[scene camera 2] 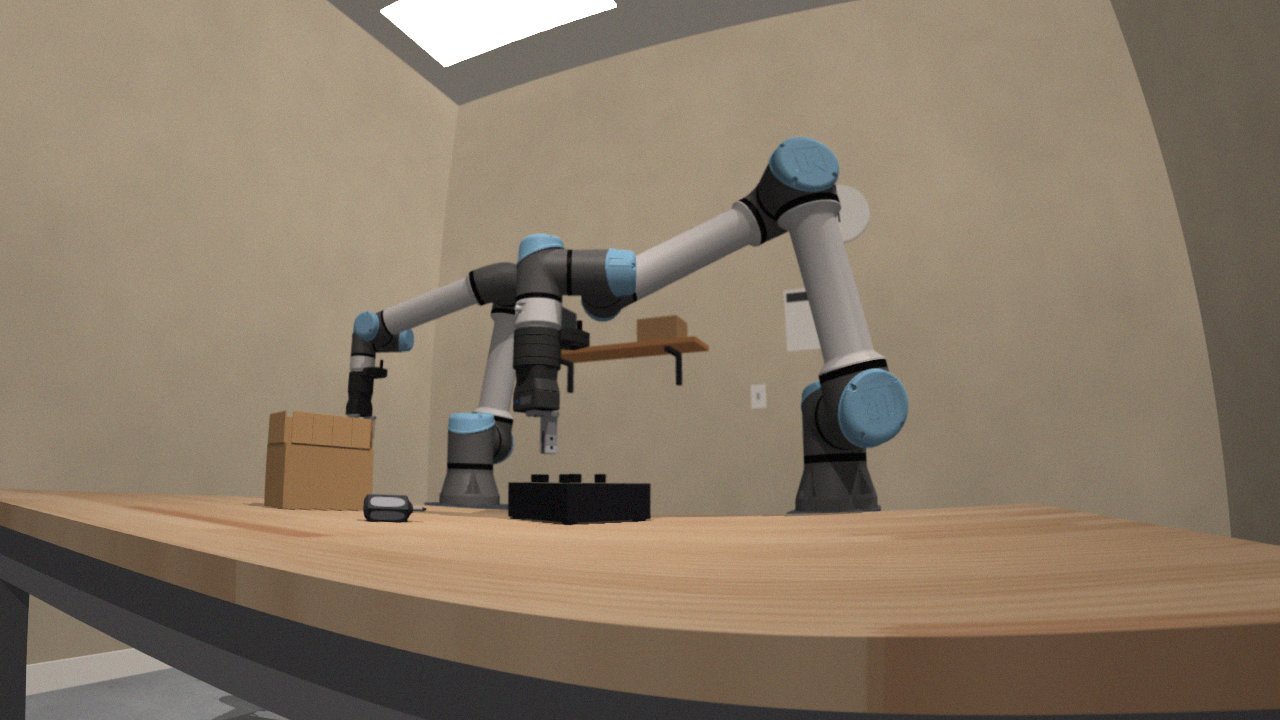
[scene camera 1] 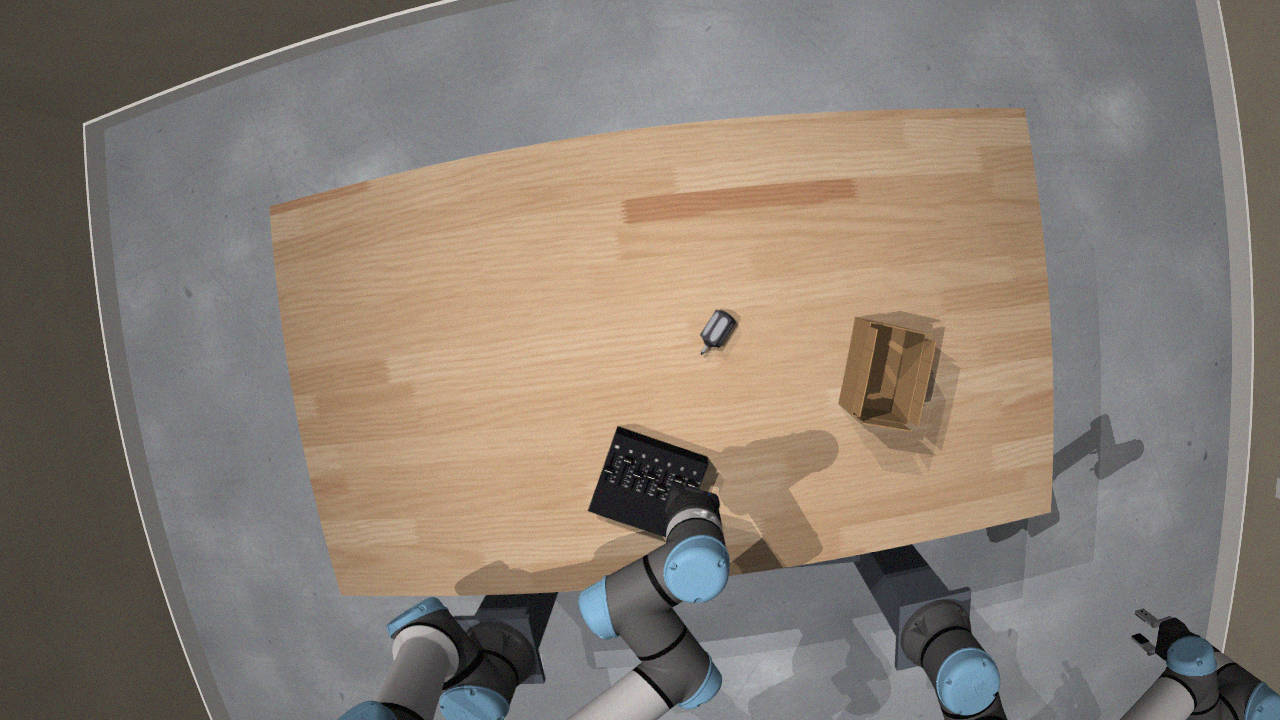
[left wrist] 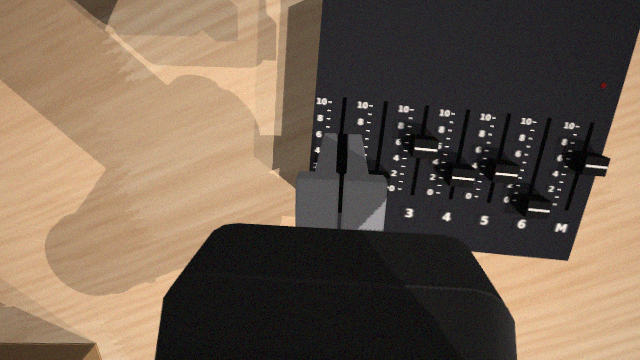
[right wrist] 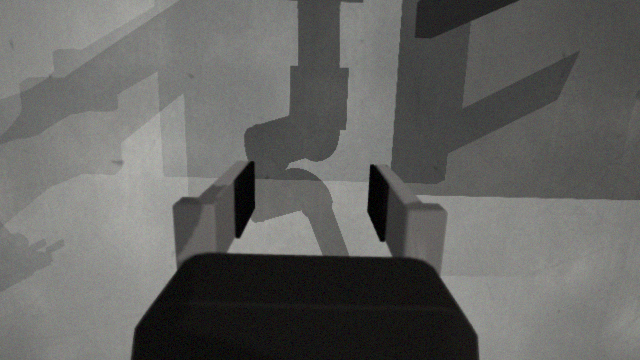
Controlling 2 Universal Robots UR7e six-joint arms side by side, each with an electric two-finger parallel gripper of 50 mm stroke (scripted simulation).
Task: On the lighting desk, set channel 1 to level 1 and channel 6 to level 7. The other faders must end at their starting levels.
left gripper: scene camera 2 548, 453; scene camera 1 686, 503; left wrist 341, 158; not seen in the right wrist view (out of frame)
right gripper: scene camera 2; scene camera 1 1137, 623; right wrist; not seen in the left wrist view (out of frame)
grey-and-black tool: scene camera 2; scene camera 1; not seen in the left wrist view (out of frame); not seen in the right wrist view (out of frame)
same spot on grey-and-black tool: (scene camera 2: 377, 507) = (scene camera 1: 712, 315)
same spot on right gripper: (right wrist: 209, 223) = (scene camera 2: 372, 416)
